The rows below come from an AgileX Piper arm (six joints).
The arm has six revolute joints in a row. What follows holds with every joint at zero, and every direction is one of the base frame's. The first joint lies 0.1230 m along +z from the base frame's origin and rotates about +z. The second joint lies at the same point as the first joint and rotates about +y. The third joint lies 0.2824 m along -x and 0.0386 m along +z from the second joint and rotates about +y. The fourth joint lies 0.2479 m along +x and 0.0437 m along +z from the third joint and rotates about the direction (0.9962, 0, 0.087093). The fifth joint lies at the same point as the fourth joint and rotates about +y. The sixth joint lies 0.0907 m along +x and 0.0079 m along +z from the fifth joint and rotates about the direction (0.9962, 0, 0.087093). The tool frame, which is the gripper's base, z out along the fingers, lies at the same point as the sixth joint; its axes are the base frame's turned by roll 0.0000, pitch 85.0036 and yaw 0.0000 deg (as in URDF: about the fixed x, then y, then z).
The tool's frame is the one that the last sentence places.
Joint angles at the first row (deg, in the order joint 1, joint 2, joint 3, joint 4, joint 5, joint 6):
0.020, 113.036, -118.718, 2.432, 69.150, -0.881
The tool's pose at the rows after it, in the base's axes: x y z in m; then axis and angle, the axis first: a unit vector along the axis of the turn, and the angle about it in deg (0 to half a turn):
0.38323, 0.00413, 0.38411, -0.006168, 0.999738, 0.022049, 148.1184
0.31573, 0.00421, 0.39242, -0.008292, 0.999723, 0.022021, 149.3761
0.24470, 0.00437, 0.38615, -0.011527, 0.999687, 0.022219, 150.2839
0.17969, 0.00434, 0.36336, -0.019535, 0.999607, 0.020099, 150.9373
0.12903, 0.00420, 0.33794, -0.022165, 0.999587, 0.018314, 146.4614
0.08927, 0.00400, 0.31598, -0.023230, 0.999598, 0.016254, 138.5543
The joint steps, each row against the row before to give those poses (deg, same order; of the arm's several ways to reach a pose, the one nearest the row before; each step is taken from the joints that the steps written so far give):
0.001, -11.752, 11.530, 0.258, -0.120, -0.051
-0.001, -13.847, 15.054, 0.071, 0.059, -0.278
0.000, -14.234, 14.988, 0.122, 0.163, -0.398
0.000, -13.613, 14.513, 0.000, -0.227, -0.947
0.001, -12.961, 12.447, 0.000, -3.956, -0.394
0.001, -12.577, 9.726, -0.001, -5.058, -0.189

